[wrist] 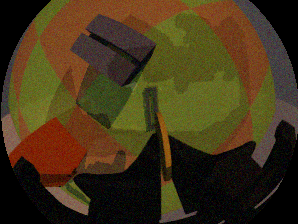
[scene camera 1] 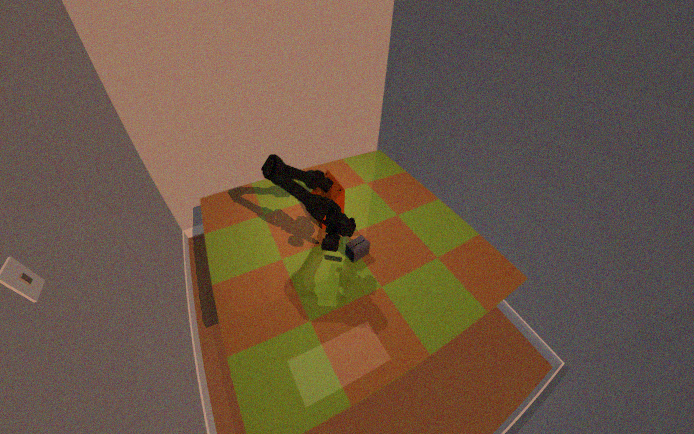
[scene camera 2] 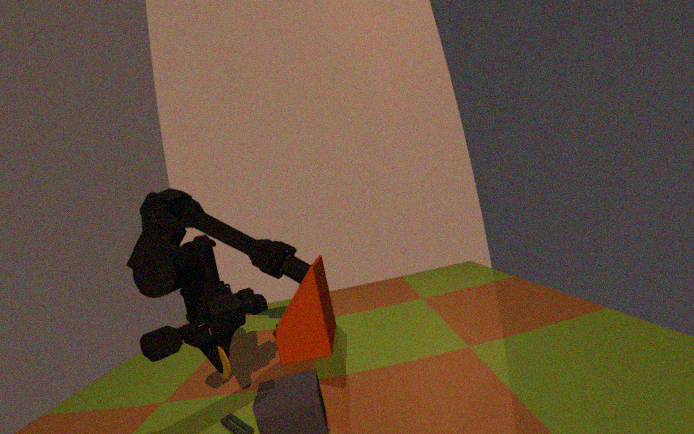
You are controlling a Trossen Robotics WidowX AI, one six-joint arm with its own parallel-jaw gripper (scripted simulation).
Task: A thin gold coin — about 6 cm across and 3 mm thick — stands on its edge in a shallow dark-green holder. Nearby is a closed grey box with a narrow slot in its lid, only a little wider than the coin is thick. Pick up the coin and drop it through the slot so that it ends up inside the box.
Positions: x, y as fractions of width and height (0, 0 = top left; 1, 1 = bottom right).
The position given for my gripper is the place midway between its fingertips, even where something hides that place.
My gripper (scene camera 2: 0.32, 0.86) holds a gold coin.
My gripper shows as well in the wrist view (wrist: 0.53, 0.61).
